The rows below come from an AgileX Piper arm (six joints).
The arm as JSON. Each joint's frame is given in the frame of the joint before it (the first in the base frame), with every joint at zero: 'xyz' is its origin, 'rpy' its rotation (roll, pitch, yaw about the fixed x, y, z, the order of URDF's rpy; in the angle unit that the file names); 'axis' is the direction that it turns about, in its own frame. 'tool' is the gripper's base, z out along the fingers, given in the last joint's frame.
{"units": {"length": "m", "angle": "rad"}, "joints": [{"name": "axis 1", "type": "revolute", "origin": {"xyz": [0.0, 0.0, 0.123], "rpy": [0.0, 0.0, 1.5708]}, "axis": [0.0, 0.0, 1.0]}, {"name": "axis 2", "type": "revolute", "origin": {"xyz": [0.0, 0.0, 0.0], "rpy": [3.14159, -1.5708, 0.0]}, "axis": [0.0, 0.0, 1.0]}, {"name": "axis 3", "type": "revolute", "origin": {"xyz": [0.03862, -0.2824, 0.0], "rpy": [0.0, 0.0, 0.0]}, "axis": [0.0, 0.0, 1.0]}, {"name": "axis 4", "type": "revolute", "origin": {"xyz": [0.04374, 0.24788, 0.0], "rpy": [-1.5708, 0.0, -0.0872]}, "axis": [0.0, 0.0, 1.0]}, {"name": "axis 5", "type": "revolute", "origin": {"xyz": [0.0, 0.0, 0.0], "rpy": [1.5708, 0.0, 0.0]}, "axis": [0.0, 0.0, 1.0]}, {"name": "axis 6", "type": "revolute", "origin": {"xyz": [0.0, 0.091, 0.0], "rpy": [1.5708, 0.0, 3.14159]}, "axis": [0.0, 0.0, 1.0]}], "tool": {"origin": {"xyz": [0.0, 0.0, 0.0], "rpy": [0.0, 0.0, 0.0]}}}
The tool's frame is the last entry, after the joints.
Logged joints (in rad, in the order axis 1, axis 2, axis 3, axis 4, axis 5, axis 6), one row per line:
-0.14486, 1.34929, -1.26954, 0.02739, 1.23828, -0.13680
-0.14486, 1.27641, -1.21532, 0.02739, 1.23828, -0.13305
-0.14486, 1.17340, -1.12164, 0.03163, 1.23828, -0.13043
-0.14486, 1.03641, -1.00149, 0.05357, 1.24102, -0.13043
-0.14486, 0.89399, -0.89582, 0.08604, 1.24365, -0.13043
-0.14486, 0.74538, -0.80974, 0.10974, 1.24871, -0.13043
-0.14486, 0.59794, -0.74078, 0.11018, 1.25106, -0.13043
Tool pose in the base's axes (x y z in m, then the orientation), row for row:
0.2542, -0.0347, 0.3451, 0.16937, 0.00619, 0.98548, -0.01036
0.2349, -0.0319, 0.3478, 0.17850, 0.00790, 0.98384, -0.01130
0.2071, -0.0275, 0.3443, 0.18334, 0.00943, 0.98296, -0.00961
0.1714, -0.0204, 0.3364, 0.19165, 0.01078, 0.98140, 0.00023
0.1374, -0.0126, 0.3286, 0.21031, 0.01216, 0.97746, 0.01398
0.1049, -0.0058, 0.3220, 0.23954, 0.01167, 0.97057, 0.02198
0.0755, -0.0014, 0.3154, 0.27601, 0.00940, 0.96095, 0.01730
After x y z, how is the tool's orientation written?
As a quaternion, w x y z.
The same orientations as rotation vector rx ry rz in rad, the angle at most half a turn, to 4 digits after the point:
0.0176, 2.8010, -0.0294
0.0223, 2.7824, -0.0320
0.0266, 2.7726, -0.0271
0.0303, 2.7557, 0.0006
0.0338, 2.7173, 0.0389
0.0319, 2.6569, 0.0602
0.0253, 2.5818, 0.0465

